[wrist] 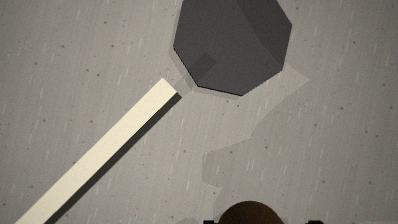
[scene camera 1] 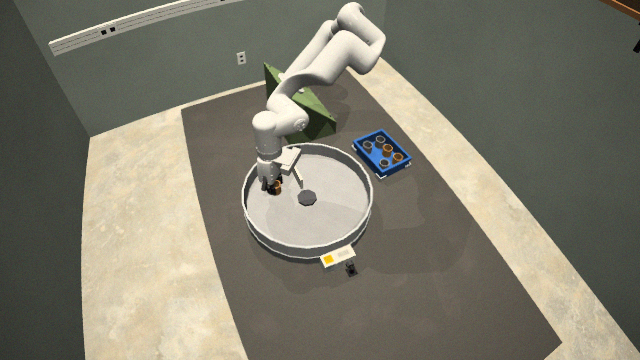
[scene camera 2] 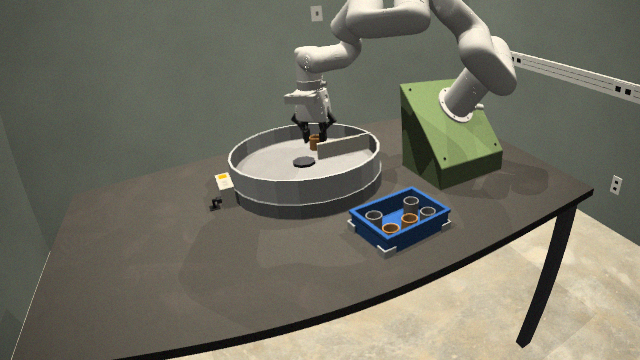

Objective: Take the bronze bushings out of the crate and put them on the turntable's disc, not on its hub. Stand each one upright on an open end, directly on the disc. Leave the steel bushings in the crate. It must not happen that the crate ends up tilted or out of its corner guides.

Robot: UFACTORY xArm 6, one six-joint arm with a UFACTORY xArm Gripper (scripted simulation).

blue crate: scene camera 1; scene camera 2; not seen in the wrist view (out of frame)
same spot on blue crate: (scene camera 2: 391,206) = (scene camera 1: 364,157)
